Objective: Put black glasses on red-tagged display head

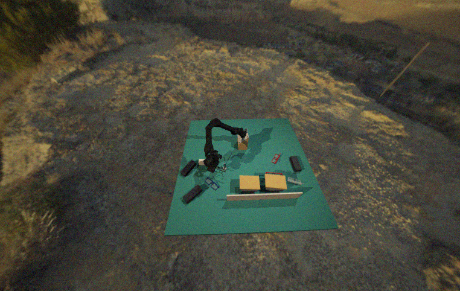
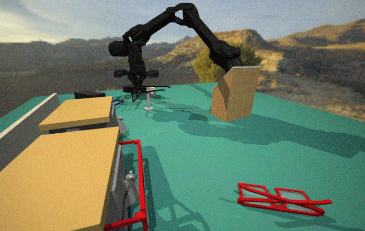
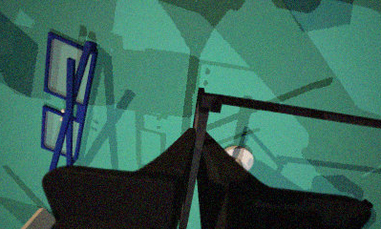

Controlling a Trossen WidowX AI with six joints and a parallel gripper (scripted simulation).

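The small white stand is 30 mm behind my gripper tip, 80 mm to the left of it and 40 mm below it. Round my gripper tip: white board: 240 mm ahead, 430 mm to the left, 10 mm below; white cube: 70 mm behind, 150 mm to the right, 40 mm below.
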